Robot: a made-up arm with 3 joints. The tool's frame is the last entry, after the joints. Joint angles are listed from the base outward.
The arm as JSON. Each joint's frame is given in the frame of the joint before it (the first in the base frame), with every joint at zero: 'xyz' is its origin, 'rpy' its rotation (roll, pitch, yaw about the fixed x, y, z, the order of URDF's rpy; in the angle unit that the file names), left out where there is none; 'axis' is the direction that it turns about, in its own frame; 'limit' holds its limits. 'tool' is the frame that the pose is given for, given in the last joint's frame.
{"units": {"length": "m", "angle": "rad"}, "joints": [
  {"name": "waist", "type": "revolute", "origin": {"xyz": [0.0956, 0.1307, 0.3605], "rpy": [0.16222, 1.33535, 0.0]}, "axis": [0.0, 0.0, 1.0], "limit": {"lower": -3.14, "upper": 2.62}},
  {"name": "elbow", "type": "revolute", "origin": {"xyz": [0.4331, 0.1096, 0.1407], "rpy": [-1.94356, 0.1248, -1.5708]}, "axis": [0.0, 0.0, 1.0], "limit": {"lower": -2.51, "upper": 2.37}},
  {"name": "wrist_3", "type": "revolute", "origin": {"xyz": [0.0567, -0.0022, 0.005], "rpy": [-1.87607, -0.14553, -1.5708]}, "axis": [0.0, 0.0, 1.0], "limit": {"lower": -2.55, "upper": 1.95}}
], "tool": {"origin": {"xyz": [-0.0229, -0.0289, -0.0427], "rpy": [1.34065, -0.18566, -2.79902]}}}
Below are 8 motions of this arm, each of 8 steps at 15 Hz.
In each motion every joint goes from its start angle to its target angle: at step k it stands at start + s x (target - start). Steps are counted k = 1, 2, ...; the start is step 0. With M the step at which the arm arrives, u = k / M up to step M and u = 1 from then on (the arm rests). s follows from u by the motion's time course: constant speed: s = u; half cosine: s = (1 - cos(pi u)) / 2; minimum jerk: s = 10 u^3 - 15 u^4 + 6 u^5.
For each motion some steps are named. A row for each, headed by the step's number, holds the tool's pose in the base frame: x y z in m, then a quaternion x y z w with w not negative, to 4 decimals.
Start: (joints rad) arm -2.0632 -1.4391 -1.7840
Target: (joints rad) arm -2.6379 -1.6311 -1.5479
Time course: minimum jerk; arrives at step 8
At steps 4, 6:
4: 0.1253 -0.2519 0.6132 0.7463 0.5042 -0.0336 0.4333
6: 0.1181 -0.1894 0.6932 0.7416 0.4917 -0.0934 0.4466

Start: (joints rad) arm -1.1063 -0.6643 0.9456
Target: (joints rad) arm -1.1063 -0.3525 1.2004
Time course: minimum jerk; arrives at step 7
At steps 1, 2, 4, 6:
1: 0.2367 -0.2830 0.0842 0.1663 -0.3513 -0.8084 0.4420
2: 0.2369 -0.2830 0.0843 0.1827 -0.3614 -0.8030 0.4372
4: 0.2377 -0.2829 0.0854 0.2457 -0.4034 -0.7753 0.4193
6: 0.2383 -0.2828 0.0866 0.2867 -0.4344 -0.7502 0.4079

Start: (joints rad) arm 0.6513 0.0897 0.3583
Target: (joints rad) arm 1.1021 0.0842 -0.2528
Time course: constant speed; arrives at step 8
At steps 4, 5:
4: 0.3068 0.5245 0.1792 0.0731 0.4013 -0.9114 0.0552
5: 0.3015 0.5351 0.2045 0.0393 0.4305 -0.8991 0.0695

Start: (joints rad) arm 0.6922 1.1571 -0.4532
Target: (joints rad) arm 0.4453 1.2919 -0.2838
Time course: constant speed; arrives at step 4
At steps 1, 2, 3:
1: 0.3192 0.4854 0.1254 0.3279 -0.3129 0.7698 0.4494
2: 0.3222 0.4687 0.1017 0.3040 -0.2773 0.7744 0.4805
3: 0.3248 0.4505 0.0789 0.2795 -0.2404 0.7772 0.5100

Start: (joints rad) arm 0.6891 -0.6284 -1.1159
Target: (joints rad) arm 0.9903 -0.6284 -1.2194
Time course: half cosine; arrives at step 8
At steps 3, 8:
3: 0.3226 0.4678 0.1607 -0.3502 0.2308 -0.8112 0.4075
8: 0.3115 0.5093 0.2422 -0.3315 0.2819 -0.7709 0.4651

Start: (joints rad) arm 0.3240 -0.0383 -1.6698
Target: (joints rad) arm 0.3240 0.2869 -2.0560
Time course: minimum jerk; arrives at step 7
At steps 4, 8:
4: 0.3416 0.3394 0.0511 0.7904 -0.2680 0.5433 0.0911
8: 0.3464 0.3392 0.0523 0.8231 -0.3081 0.4594 0.1288

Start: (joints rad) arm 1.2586 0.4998 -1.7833
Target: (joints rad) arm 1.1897 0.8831 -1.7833
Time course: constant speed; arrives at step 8
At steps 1, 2, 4, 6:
1: 0.2901 0.5337 0.3849 -0.7550 0.4984 -0.3791 0.1946
2: 0.2911 0.5338 0.3822 -0.7610 0.5060 -0.3668 0.1740
4: 0.2932 0.5340 0.3768 -0.7712 0.5206 -0.3416 0.1326
6: 0.2954 0.5341 0.3713 -0.7789 0.5343 -0.3156 0.0909

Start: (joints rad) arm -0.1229 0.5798 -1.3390
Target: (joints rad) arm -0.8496 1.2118 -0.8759
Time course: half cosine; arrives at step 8
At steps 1, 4, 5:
1: 0.3139 0.1686 -0.0331 0.5213 -0.2011 0.7021 0.4414
4: 0.2917 0.0310 -0.0434 0.3282 -0.0885 0.6917 0.6372
5: 0.2804 -0.0269 -0.0350 0.2377 -0.0304 0.6722 0.7005

